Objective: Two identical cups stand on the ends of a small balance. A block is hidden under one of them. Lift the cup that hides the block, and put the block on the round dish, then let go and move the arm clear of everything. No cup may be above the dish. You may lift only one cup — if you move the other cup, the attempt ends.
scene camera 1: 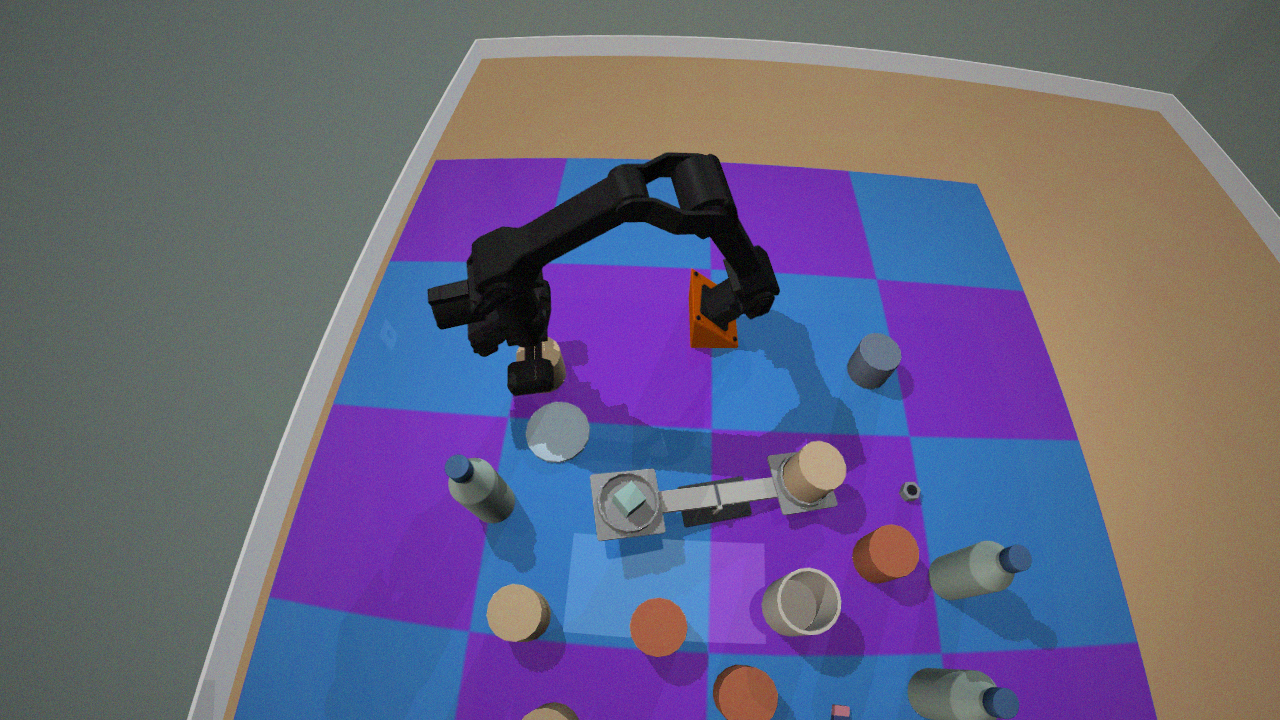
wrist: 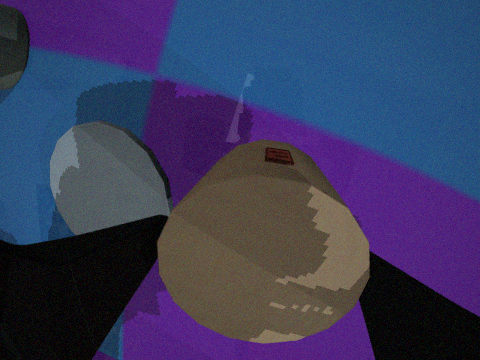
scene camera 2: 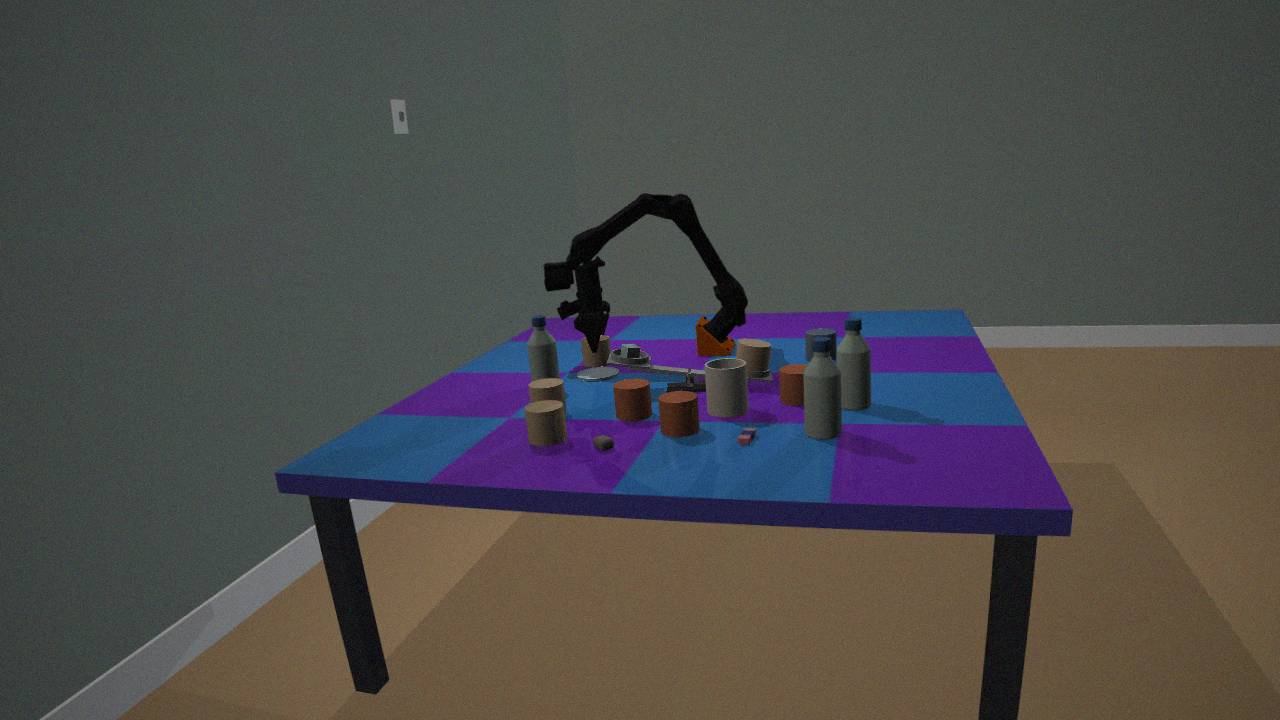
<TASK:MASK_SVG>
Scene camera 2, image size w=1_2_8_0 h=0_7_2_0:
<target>gripper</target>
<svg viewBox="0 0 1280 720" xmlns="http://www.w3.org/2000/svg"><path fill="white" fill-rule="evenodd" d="M600 285L590 288L577 288L576 297L578 299L570 303L567 300L561 302L560 307L557 308L561 320L579 313L574 320L574 327L584 333L592 353L597 352L600 335L605 333L610 312L609 303L602 301L602 287Z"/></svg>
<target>orange cup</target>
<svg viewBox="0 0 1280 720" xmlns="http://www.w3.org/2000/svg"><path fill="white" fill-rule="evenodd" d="M613 385L616 418L618 420L633 422L645 420L652 416L650 382L648 380L627 379L616 382Z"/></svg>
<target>orange cup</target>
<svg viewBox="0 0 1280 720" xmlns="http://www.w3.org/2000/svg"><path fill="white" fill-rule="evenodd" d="M781 367L779 369L780 402L788 406L804 406L804 370L808 365L792 364Z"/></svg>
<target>bottle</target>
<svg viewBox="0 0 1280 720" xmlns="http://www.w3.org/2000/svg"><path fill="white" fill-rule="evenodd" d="M845 318L846 336L836 349L837 366L841 370L842 408L846 410L862 410L871 406L871 347L861 335L862 319Z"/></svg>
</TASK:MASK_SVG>
